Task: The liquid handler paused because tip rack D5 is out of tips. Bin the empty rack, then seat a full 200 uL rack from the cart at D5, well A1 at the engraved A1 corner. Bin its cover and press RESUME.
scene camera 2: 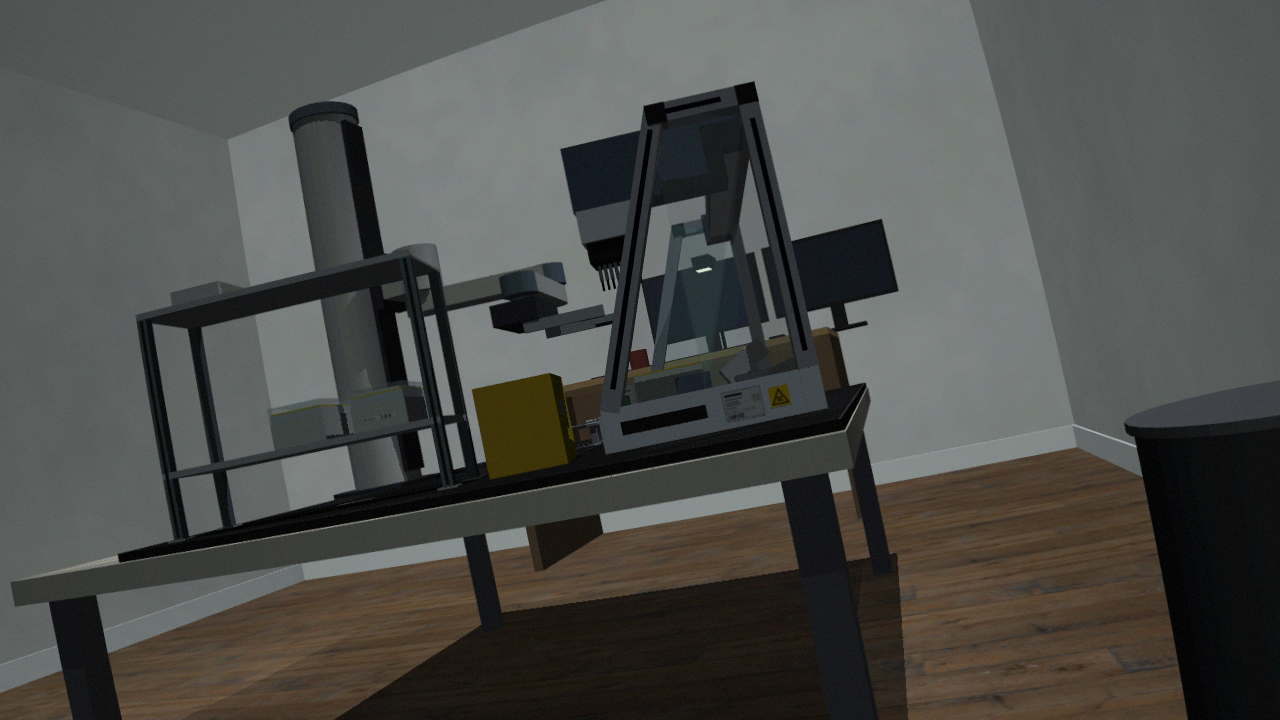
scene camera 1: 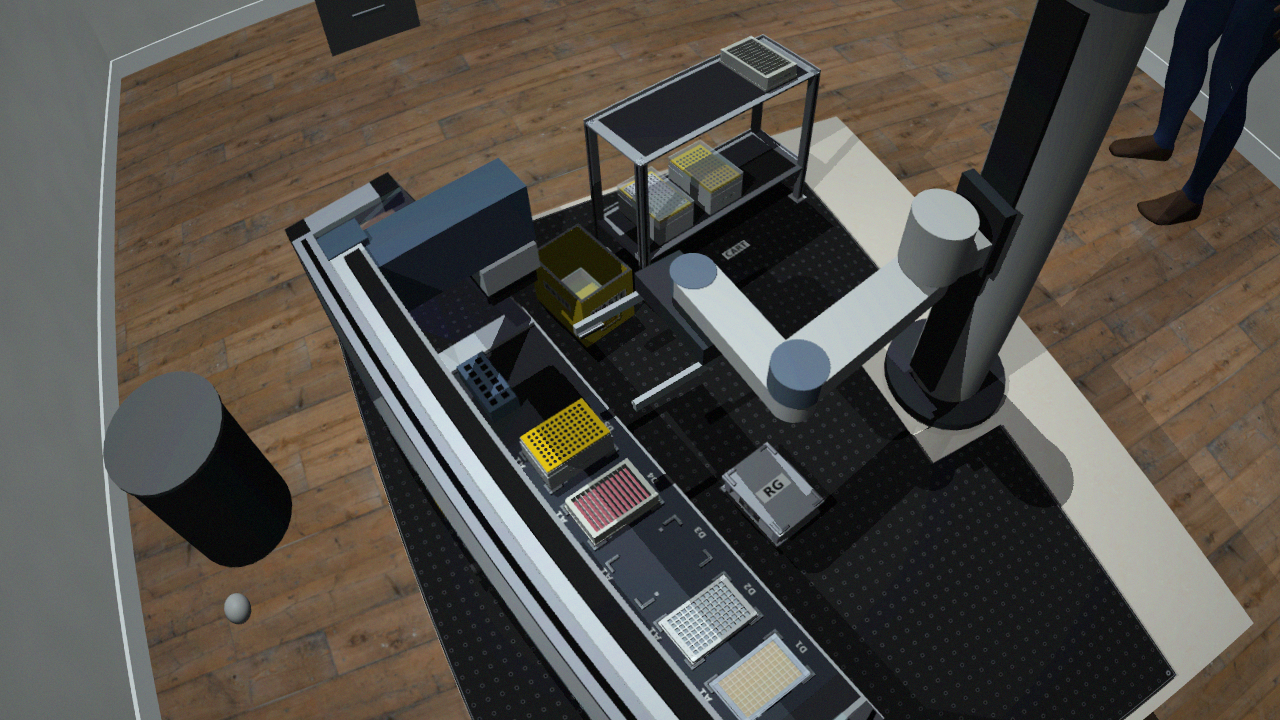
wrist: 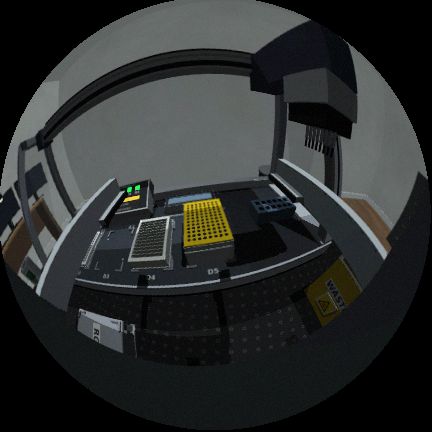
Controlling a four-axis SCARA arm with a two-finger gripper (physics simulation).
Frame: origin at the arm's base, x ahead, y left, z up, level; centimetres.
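Seen in the pictures: gripper, fingertip midpoint: [scene camera 2: 611, 313] [scene camera 1: 603, 367] [wrist: 194, 171]; arm's base, origin of the base link: [scene camera 1: 944, 374].
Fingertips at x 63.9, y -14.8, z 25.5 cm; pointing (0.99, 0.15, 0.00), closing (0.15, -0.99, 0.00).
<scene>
Offsets run from my fingertips to a thing's top centre. "pt": to the spot under its first point.
A yellow-topped tip rack {dz -12.4, dx +8.2, dy +1.1 cm} [scene camera 1: 565, 438] [wrist: 207, 225] sits at D5, its holes dark. My gripper [scene camera 1: 609, 368] [wrist: 194, 171] is open and empty; its two fingers are spread wide above and in front of the deck, with the D5 rack between their lines of view in the wrist view. On the cart [scene camera 1: 641, 214] [scene camera 2: 427, 376], two boxed racks, a whitish-topped one {dz -7.2, dx -26.8, dy -37.2 cm} [scene camera 1: 657, 205] and a yellow-topped one {dz -7.2, dx -39.5, dy -40.2 cm} [scene camera 1: 705, 174], stand on the lower shelf. The yellow waste bin {dz -10.7, dx -7.9, dy -30.3 cm} [scene camera 1: 559, 308] [scene camera 2: 523, 425] [wrist: 345, 280] holds a pale and yellow item {dz -21.2, dx -7.9, dy -30.4 cm} [scene camera 1: 581, 284]. The status panel {pt dz -12.7, dx +16.4, dy +21.8 cm} [wrist: 135, 200] shows green lights and an orange bar.
A pink-columned rack {dz -15.3, dx +5.8, dy +13.2 cm} [scene camera 1: 613, 503] [wrist: 151, 241] is beside D5 at D4. A blue block {pt dz -15.0, dx +16.2, dy -15.9 cm} [scene camera 1: 487, 382] [wrist: 273, 207] stands on D5's other side. The pipetting head [scene camera 1: 456, 223] [wrist: 320, 85] hangs near the waste bin. An RG-labelled plate {dz -18.7, dx -19.3, dy +22.0 cm} [scene camera 1: 772, 492] [wrist: 107, 332] lies before the deck. A grey rack {dz +13.9, dx -52.1, dy -43.2 cm} [scene camera 1: 759, 62] tops the cart.
</scene>
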